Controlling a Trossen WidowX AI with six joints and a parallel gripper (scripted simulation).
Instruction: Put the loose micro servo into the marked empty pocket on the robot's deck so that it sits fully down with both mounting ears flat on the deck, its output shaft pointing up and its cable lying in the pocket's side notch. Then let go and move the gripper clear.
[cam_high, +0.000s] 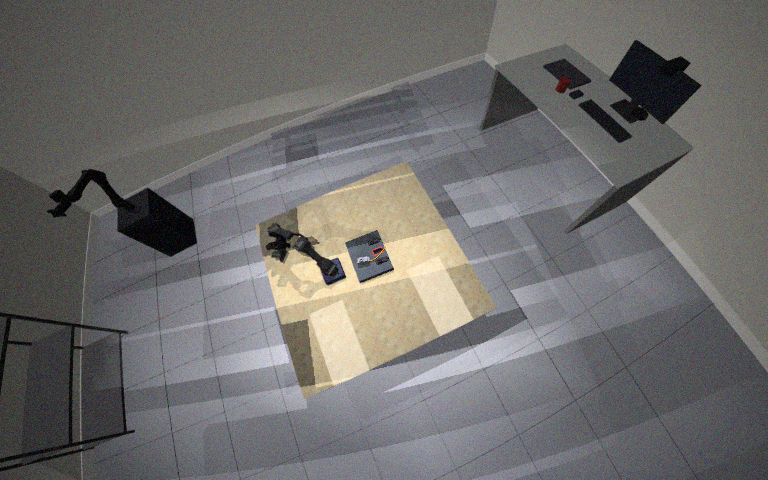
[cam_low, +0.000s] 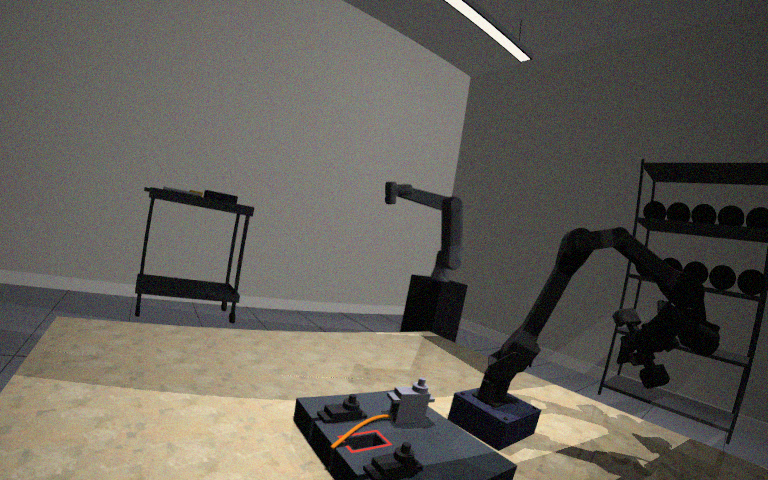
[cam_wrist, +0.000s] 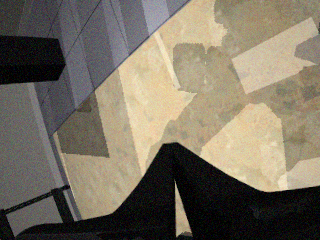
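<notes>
The dark deck lies 49 cm ahead of my gripper tip, 17 cm to the right of it and 14 cm below it.
</notes>
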